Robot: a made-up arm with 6 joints. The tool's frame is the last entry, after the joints.
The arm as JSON. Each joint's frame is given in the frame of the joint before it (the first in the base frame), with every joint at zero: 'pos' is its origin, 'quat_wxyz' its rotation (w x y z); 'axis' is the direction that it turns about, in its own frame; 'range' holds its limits. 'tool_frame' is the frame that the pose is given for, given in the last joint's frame.
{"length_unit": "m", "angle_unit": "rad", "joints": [
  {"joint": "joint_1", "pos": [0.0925, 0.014, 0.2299], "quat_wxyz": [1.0, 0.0, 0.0, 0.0], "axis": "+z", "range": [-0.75, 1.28]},
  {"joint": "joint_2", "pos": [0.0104, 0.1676, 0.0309], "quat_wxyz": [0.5, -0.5, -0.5, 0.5], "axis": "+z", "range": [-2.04, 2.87]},
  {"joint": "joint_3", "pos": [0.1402, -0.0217, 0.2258], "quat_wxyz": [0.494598, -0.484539, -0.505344, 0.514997], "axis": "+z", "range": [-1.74, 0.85]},
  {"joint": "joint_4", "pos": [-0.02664, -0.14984, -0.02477], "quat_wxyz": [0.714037, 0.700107, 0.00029, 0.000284], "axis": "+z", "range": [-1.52, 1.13]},
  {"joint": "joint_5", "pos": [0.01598, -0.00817, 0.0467], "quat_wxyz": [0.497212, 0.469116, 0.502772, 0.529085], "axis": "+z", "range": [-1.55, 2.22]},
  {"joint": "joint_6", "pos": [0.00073, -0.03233, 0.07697], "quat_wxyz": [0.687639, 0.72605, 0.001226, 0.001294], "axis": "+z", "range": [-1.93, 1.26]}
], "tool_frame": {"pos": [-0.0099, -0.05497, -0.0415], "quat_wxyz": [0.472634, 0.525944, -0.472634, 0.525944]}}
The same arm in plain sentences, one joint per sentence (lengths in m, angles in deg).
The arm has six revolute joints in a row. What follows holds with every joint at zero, and every direction is one of the base frame's.
The first joint sits 0.0925 m along +x and 0.0140 m along +y and 0.2299 m along +z from the base frame's origin and turns about +z, from -42.97 to 73.34 deg.
The second joint sits 0.0104 m along +x and 0.1676 m along +y and 0.0309 m along +z from the first joint and turns about -x, from -116.88 to 164.44 deg.
The third joint sits 0.2258 m along -x and 0.1402 m along +y and 0.0217 m along +z from the second joint and turns about the direction (-0.019699, -0.998957, 0.041198), from -99.69 to 48.70 deg.
The fourth joint sits 0.1493 m along -x and 0.0288 m along +y and 0.0256 m along +z from the third joint and turns about -x, from -87.09 to 64.74 deg.
The fifth joint sits 0.0467 m along -x and 0.0075 m along +y and 0.0163 m along -z from the fourth joint and turns about the direction (-0.054302, -0.106503, -0.992829), from -88.81 to 127.20 deg.
The sixth joint sits 0.0281 m along +x and 0.0090 m along -y and 0.0781 m along -z from the fifth joint and turns about +x, from -110.58 to 72.19 deg.
The tool frame, which is the frame that the pose is given for, sits 0.0415 m along -x and 0.0157 m along +y and 0.0536 m along +z from the sixth joint; its axes are the base frame's turned by roll 0.00, pitch 0.00 and yaw 0.00 deg (as in URDF: about the fixed x, then y, then z).

